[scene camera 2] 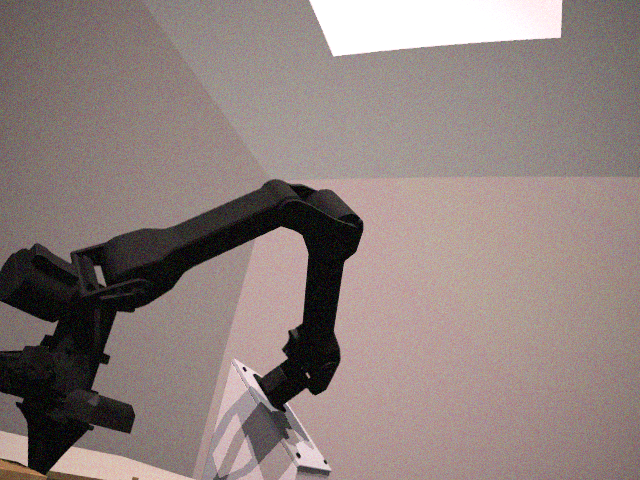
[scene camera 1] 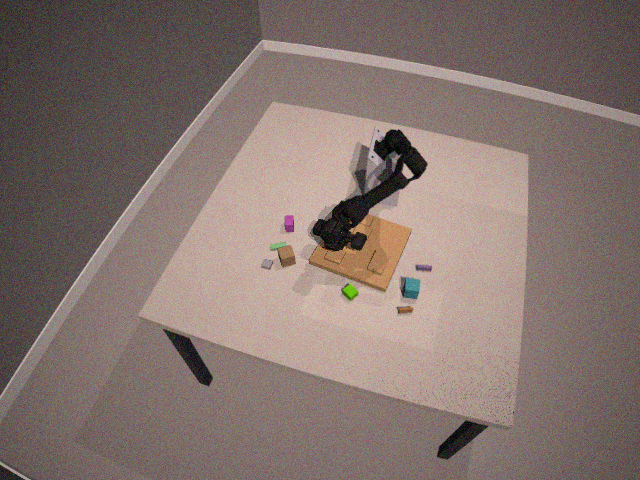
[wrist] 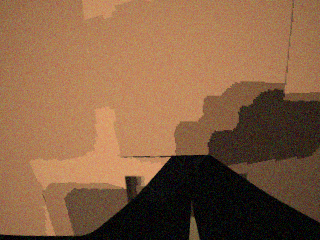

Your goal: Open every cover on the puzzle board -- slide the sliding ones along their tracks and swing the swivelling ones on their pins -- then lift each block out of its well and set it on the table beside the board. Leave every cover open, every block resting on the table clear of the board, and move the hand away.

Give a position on a tan puzzle board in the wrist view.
At 60,177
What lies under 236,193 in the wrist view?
My gripper.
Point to a tan puzzle board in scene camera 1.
391,238
